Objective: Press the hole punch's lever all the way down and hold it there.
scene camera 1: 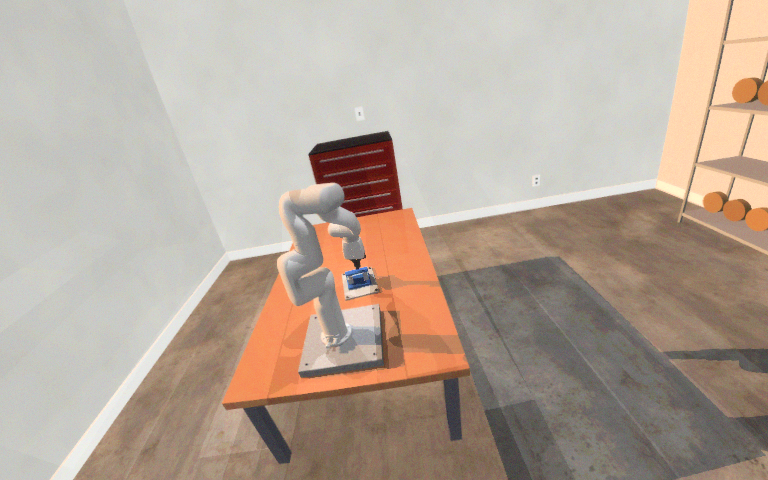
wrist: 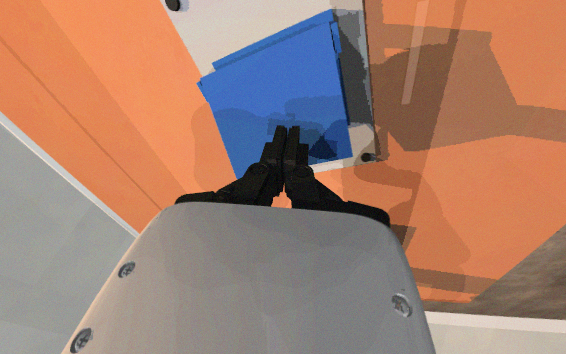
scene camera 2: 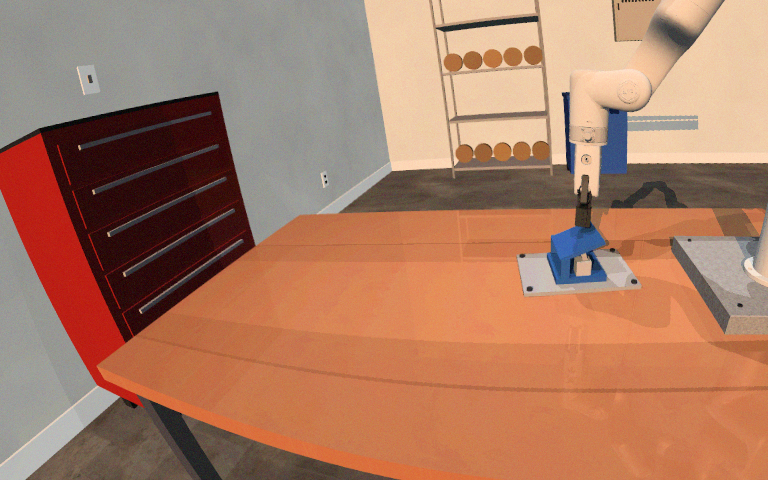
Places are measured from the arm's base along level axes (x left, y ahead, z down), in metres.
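Pixels of known places: gripper, fingertip midpoint: (scene camera 1: 358, 268) (wrist: 288, 142) (scene camera 2: 582, 225); arm's base, link origin: (scene camera 1: 336, 334).
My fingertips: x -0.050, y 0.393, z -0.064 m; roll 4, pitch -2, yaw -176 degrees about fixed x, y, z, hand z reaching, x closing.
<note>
For each thing: its top centre in the pictures, then the offset to it from my fingertips. "pt": a spot on its surface instead. Level surfaces: height alone.
- blue hole punch, surface spot: (scene camera 2: 560, 270) pt dx +0.048, dy +0.041, dz +0.080 m
- pale mounting plate, surface spot: (wrist: 210, 25) (scene camera 2: 541, 282) pt dx +0.082, dy +0.077, dz +0.092 m
- light block, surface spot: (scene camera 2: 582, 266) pt dx +0.066, dy -0.004, dz +0.059 m
- orange table, surface height: dz +0.100 m
The blue hole punch (scene camera 1: 359, 285) (scene camera 2: 560, 270) stands on a pale mounting plate (scene camera 2: 535, 278) (wrist: 210, 25). Its broad blue lever (scene camera 2: 577, 243) (wrist: 280, 80) is tilted, with a gap beneath it where a light block (scene camera 2: 582, 266) shows in scene camera 2. My gripper (scene camera 1: 357, 267) (scene camera 2: 583, 225) (wrist: 288, 142) is shut and empty, pointing down. In the wrist view its fingertips are over the lever's near part. In scene camera 2 they are at the lever's upper surface, at or very close to it; the exact contact is hard to tell. The fingers hide part of the lever.
The punch's plate lies on the orange table (scene camera 1: 396, 249) (scene camera 2: 396, 305), with dark screws at its corners. The arm's grey base slab (scene camera 1: 362, 359) (scene camera 2: 702, 283) is near it. A red drawer cabinet (scene camera 1: 359, 175) (scene camera 2: 152, 198) stands beyond the table's far end.
</note>
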